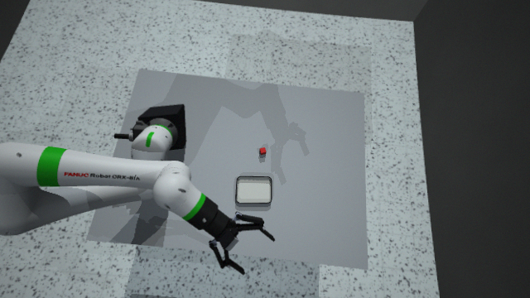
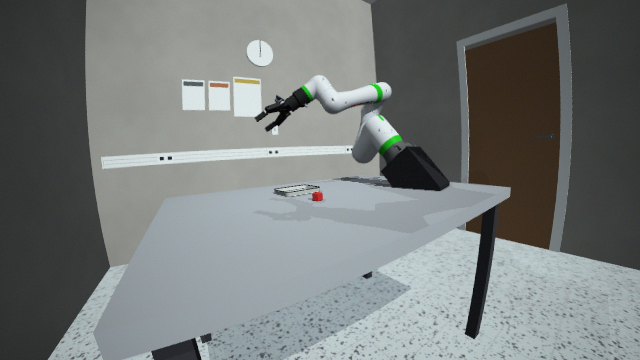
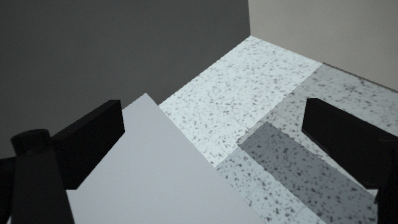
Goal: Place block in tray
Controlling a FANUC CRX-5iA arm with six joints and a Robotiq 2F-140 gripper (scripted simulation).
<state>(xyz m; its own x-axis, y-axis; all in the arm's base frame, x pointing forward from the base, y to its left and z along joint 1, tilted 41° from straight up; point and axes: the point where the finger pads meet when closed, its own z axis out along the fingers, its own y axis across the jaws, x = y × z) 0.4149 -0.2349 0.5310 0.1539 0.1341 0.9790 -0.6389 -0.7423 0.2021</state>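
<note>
My hand is 30 mm short of the red block, 480 mm to the right of it and 320 mm above it. From my hand the other things lie so: white tray: 10 mm behind, 290 mm to the left, 320 mm below.
</note>
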